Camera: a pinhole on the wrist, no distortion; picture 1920 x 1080 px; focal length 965.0 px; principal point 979.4 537.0 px. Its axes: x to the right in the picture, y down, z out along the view. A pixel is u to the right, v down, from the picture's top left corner.
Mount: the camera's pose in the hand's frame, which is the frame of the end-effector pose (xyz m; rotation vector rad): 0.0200 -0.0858 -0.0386 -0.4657 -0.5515 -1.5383
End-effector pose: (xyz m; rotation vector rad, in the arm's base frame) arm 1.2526 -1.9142 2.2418 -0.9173 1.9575 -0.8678
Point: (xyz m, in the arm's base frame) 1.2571 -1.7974 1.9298
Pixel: 388.1 536.8
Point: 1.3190 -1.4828 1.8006
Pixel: 300.4 116.0
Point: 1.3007 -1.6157 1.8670
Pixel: 343.0 234.3
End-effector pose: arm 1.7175 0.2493 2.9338 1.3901 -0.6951 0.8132
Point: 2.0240 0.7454 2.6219
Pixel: behind the camera
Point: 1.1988 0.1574 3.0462
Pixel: 160.2 56.6
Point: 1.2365 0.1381 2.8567
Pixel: outside the picture
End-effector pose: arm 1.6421 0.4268 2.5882 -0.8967 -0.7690 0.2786
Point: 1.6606 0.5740 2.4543
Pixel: 153.0 562.8
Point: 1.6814 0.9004 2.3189
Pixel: 285.5 785.1
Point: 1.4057 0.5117 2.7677
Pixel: 1832.6 395.7
